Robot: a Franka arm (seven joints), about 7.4 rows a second.
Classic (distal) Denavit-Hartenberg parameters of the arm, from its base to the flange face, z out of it. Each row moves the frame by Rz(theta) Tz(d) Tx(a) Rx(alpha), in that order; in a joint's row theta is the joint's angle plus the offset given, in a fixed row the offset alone. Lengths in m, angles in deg.
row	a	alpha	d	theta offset
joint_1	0	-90	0.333	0
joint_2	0	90	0	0
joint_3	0.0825	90	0.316	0
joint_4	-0.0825	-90	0	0
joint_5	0	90	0.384	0
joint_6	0.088	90	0	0
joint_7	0	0	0.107	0
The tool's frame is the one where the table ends.
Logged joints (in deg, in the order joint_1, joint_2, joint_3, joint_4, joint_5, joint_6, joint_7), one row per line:
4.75 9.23 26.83 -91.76 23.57 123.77 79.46
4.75 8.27 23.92 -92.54 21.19 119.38 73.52
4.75 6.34 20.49 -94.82 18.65 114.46 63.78
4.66 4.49 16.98 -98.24 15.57 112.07 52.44
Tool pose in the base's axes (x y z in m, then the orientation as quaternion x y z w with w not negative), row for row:
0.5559 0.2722 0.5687 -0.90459 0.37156 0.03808 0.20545
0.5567 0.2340 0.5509 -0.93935 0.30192 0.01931 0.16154
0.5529 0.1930 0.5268 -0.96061 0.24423 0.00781 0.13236
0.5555 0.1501 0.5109 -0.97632 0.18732 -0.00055 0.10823
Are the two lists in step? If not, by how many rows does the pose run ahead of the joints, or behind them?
The pose runs 2 rows ahead of the joints: the pose in row i belongs to the joints in row i + 2.
